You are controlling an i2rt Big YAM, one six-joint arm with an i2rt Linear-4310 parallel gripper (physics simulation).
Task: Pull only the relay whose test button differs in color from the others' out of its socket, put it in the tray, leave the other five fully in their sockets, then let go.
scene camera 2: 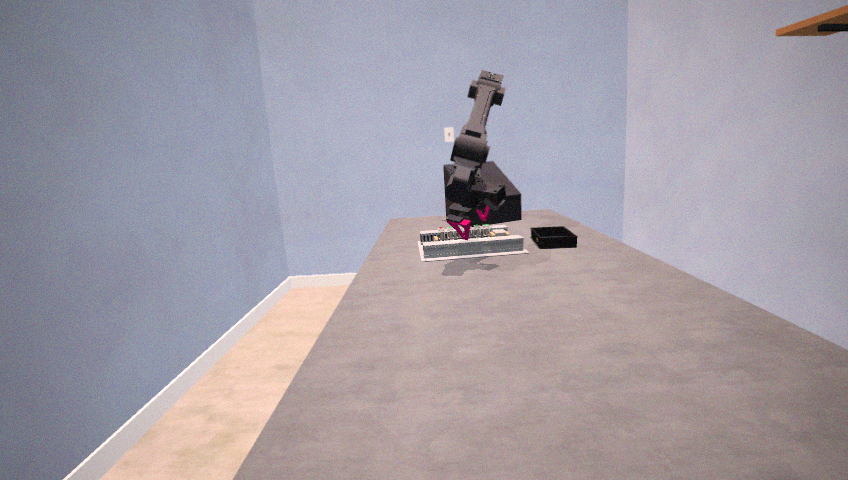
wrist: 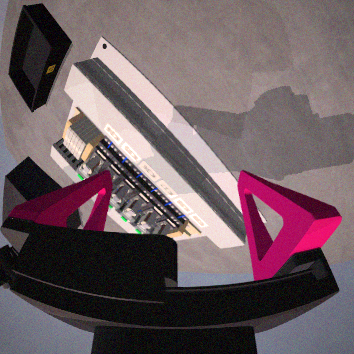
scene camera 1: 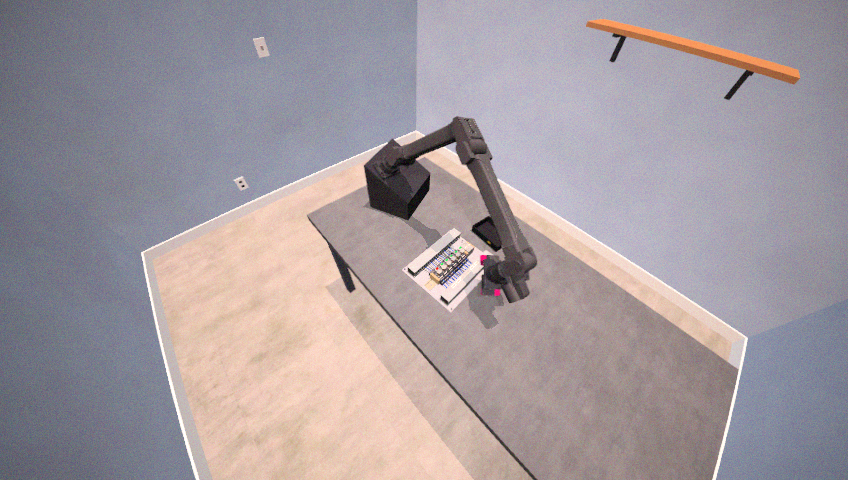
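Where they show: gripper, fingertip midpoint: [scene camera 2: 474, 229] [wrist: 174, 177] [scene camera 1: 482, 277]; arm's base, origin of the base link: [scene camera 1: 386, 168].
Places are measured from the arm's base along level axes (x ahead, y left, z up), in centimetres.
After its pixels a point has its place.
The relay with the red test button [scene camera 1: 438, 269] @(y -13.3, x 49.4, z -14.2 cm) [scene camera 2: 440, 228] @(y -13.6, x 50.1, z -14.0 cm) sits in its socket at the left end of the row in both scene views. The other relays [scene camera 1: 454, 259] @(y -4.9, x 50.2, z -14.4 cm) [wrist: 131, 206] @(y -6.8, x 50.5, z -15.4 cm) have green buttons and stand in the same row. I cannot make out the red button in the wrist view; the gripper body hides part of the row's lower end. My gripper [scene camera 1: 489, 275] @(y -4.1, x 63.9, z -12.4 cm) [scene camera 2: 474, 228] @(y -4.1, x 63.9, z -12.4 cm) [wrist: 174, 177] @(y -4.1, x 63.9, z -12.4 cm) is open and empty. It hangs tilted above the board's long-duct side, off the relay row. The black tray [scene camera 1: 480, 235] @(y 17.2, x 46.9, z -19.3 cm) [scene camera 2: 553, 242] @(y 20.3, x 57.5, z -19.1 cm) [wrist: 48, 87] @(y 17.2, x 46.8, z -20.3 cm) shows no relay inside.
The white board [scene camera 1: 437, 290] @(y -17.3, x 53.6, z -20.7 cm) [wrist: 125, 70] @(y 6.4, x 60.6, z -20.7 cm) carries two raised grey-white ducts, one on each side of the relays. The nearer duct [scene camera 2: 473, 246] @(y -4.3, x 60.0, z -18.2 cm) [wrist: 150, 135] @(y -1.1, x 59.8, z -17.7 cm) lies beneath the fingers. The black arm base [scene camera 1: 397, 187] @(y -0.9, x 8.8, z -5.1 cm) stands behind the board. An orange shelf [scene camera 1: 693, 50] hangs on the wall.
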